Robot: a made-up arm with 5 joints. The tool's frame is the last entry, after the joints.
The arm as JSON. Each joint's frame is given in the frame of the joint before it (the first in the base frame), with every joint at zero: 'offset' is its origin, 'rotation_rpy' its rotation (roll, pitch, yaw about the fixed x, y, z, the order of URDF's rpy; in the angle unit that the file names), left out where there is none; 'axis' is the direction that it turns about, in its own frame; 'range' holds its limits. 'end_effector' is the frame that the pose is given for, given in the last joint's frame.
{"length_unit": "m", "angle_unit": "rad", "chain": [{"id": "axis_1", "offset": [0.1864, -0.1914, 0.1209], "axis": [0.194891, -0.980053, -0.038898], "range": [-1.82, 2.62]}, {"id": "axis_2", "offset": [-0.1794, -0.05, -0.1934], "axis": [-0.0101, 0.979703, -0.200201], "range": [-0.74, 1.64]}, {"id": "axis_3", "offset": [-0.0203, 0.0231, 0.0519], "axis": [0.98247, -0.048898, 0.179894], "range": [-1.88, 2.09]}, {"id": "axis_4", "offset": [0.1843, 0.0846, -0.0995], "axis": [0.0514, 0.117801, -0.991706], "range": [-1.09, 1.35]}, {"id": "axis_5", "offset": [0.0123, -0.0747, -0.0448], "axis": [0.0, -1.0, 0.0], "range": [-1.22, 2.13]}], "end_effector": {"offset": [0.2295, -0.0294, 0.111], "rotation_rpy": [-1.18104, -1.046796, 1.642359]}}
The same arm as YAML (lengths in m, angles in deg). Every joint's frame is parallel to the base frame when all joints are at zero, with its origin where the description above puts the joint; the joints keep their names.
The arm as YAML. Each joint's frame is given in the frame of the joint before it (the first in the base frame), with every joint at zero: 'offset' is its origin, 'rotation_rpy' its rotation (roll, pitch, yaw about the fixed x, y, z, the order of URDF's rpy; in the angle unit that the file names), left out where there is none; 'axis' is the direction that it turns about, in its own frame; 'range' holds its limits. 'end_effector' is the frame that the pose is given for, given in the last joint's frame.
length_unit: m
angle_unit: deg
chain:
  - id: axis_1
    offset: [0.1864, -0.1914, 0.1209]
    axis: [0.194891, -0.980053, -0.038898]
    range: [-104.28, 150.11]
  - id: axis_2
    offset: [-0.1794, -0.05, -0.1934]
    axis: [-0.0101, 0.979703, -0.200201]
    range: [-42.4, 93.97]
  - id: axis_3
    offset: [-0.0203, 0.0231, 0.0519]
    axis: [0.98247, -0.048898, 0.179894]
    range: [-107.72, 119.75]
  - id: axis_4
    offset: [0.1843, 0.0846, -0.0995]
    axis: [0.0514, 0.117801, -0.991706]
    range: [-62.45, 77.35]
  - id: axis_5
    offset: [0.0123, -0.0747, -0.0448]
    axis: "-y"
    range: [-69.9, 122.04]
end_effector:
  offset: [0.2295, -0.0294, 0.111]
  rotation_rpy: [-67.67, -59.98, 94.1]

